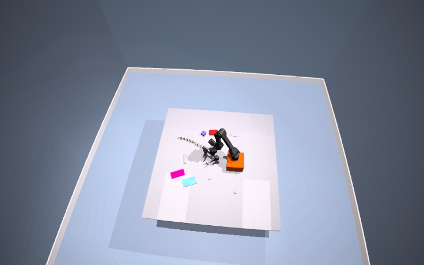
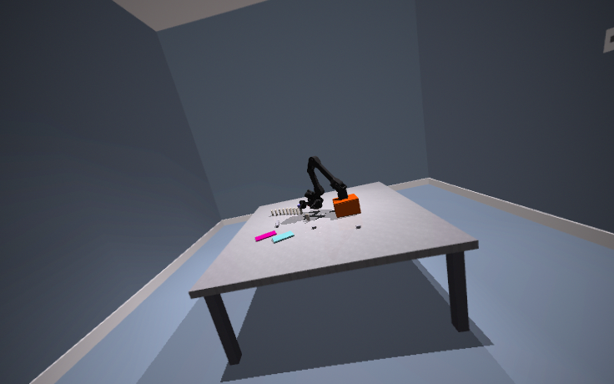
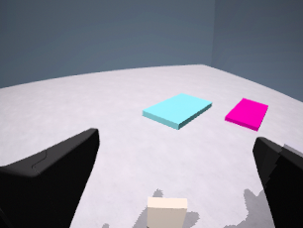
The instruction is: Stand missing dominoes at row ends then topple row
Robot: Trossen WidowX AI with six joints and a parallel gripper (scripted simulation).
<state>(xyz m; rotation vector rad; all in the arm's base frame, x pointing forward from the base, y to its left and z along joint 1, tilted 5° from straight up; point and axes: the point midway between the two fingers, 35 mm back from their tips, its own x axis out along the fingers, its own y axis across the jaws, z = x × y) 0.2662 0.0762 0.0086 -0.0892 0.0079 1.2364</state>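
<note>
Now: gripper tip 4 cm short of the red block, 38 cm to the left of it and 9 cm above it. Also, from my gripper tip: purple block: 14 cm ahead, 34 cm to the right, 8 cm below; magenta tile: 25 cm ahead, 19 cm to the left, 9 cm below; cyan block: 11 cm ahead, 24 cm to the left, 9 cm below.
</note>
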